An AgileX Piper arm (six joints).
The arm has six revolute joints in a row. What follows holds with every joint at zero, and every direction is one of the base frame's.
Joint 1 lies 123.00 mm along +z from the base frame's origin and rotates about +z.
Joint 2 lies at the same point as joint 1 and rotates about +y.
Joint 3 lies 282.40 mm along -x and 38.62 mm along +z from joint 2 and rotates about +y.
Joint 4 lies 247.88 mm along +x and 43.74 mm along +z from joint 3 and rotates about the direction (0.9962, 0, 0.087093).
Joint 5 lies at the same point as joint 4 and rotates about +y.
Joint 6 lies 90.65 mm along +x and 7.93 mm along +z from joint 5 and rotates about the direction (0.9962, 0, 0.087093).
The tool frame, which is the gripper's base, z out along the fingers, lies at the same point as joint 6; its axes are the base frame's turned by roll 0.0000, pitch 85.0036 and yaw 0.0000 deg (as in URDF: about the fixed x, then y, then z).
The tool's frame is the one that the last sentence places.
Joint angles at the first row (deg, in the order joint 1, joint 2, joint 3, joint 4, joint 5, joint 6):
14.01, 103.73, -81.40, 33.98, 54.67, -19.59
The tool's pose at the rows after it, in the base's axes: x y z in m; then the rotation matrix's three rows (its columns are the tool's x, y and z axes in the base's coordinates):
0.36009 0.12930 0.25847; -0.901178 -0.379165 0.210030; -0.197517 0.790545 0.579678; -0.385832 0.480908 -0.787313
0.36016 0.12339 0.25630; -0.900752 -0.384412 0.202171; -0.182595 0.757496 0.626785; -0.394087 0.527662 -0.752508
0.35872 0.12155 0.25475; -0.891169 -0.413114 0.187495; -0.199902 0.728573 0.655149; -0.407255 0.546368 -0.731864
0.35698 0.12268 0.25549; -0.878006 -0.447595 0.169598; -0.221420 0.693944 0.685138; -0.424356 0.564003 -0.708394
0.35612 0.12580 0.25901; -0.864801 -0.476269 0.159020; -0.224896 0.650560 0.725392; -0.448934 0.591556 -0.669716
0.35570 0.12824 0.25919; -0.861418 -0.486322 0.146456; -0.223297 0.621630 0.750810; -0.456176 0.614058 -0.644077
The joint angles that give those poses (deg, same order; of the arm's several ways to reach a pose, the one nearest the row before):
12.65, 103.73, -80.39, 38.95, 55.75, -24.15
10.99, 103.73, -79.14, 43.76, 56.50, -28.39
10.27, 103.73, -78.33, 46.46, 57.48, -32.23
10.02, 103.73, -78.00, 48.98, 58.77, -35.70
9.93, 103.73, -78.00, 52.53, 59.96, -38.87
9.93, 103.99, -77.87, 54.90, 60.83, -40.60

